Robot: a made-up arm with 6 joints. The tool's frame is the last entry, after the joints. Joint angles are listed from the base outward.
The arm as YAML. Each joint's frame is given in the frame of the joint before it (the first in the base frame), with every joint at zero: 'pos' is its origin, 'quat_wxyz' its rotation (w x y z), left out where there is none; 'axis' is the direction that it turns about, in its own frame. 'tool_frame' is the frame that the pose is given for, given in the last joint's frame.
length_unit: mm
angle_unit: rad
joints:
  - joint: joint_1
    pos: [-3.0, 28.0, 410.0]
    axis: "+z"
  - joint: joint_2
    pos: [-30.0, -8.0, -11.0]
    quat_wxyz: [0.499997, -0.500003, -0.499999, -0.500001]
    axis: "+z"
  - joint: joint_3
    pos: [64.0, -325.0, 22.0]
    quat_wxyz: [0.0, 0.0, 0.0, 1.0]
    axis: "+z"
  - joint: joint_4
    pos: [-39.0, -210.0, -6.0]
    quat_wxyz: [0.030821, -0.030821, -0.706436, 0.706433]
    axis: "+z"
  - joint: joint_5
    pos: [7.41, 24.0, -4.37]
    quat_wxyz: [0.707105, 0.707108, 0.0, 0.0]
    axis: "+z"
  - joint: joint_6
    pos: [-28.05, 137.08, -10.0]
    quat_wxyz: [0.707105, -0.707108, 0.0, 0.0]
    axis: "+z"
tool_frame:
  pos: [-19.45, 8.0, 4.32]
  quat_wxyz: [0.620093, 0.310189, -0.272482, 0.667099]
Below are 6 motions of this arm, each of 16 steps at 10 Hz.
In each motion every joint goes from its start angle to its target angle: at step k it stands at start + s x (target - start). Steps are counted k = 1, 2, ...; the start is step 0. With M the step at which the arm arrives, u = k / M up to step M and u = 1 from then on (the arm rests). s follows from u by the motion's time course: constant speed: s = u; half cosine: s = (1 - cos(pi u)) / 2; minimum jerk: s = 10 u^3 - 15 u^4 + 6 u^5.
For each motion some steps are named. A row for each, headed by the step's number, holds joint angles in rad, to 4 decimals.
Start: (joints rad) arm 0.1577 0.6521 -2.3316 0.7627 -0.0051 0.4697
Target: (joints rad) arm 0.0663 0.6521 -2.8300 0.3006 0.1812 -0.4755
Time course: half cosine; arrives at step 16
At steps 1, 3, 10, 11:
1: 0.1568 0.6521 -2.3364 0.7583 -0.0033 0.4606
3: 0.1500 0.6521 -2.3736 0.7238 0.0106 0.3901
10: 0.0945 0.6521 -2.6762 0.4432 0.1237 -0.1838
11: 0.0866 0.6521 -2.7192 0.4033 0.1398 -0.2655

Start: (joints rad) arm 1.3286 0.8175 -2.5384 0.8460 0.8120 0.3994
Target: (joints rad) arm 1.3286 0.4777 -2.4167 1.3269 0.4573 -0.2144
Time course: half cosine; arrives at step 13
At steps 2, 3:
2: 1.3286 0.7980 -2.5314 0.8735 0.7917 0.3642
3: 1.3286 0.7748 -2.5231 0.9065 0.7674 0.3222

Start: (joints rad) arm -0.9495 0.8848 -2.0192 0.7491 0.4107 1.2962
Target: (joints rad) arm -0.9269 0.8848 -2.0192 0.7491 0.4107 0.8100
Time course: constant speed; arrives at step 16
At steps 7, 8, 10, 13, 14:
7: -0.9396 0.8848 -2.0192 0.7491 0.4107 1.0835
8: -0.9382 0.8848 -2.0192 0.7491 0.4107 1.0531
10: -0.9354 0.8848 -2.0192 0.7491 0.4107 0.9923
13: -0.9311 0.8848 -2.0192 0.7491 0.4107 0.9012
14: -0.9297 0.8848 -2.0192 0.7491 0.4107 0.8708

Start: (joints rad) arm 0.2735 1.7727 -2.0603 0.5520 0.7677 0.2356
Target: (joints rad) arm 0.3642 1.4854 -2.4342 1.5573 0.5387 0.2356
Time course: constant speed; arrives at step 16
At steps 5, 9, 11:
5: 0.3018 1.6829 -2.1771 0.8662 0.6961 0.2356
9: 0.3245 1.6111 -2.2706 1.1175 0.6389 0.2356
11: 0.3359 1.5752 -2.3174 1.2431 0.6103 0.2356

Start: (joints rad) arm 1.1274 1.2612 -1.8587 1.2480 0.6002 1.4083
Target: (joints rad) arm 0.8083 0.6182 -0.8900 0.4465 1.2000 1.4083
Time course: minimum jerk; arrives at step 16
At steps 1, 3, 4, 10, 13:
1: 1.1267 1.2598 -1.8566 1.2462 0.6015 1.4083
3: 1.1118 1.2298 -1.8115 1.2089 0.6295 1.4083
4: 1.0944 1.1946 -1.7584 1.1650 0.6623 1.4083
10: 0.8961 0.7952 -1.1566 0.6671 1.0349 1.4083
13: 0.8239 0.6496 -0.9372 0.4856 1.1707 1.4083

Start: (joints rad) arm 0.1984 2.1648 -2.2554 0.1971 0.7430 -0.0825
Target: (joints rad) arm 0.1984 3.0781 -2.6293 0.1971 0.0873 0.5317
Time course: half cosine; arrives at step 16
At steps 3, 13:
3: 0.1984 2.2418 -2.2869 0.1971 0.6877 -0.0307
13: 0.1984 3.0011 -2.5978 0.1971 0.1426 0.4799

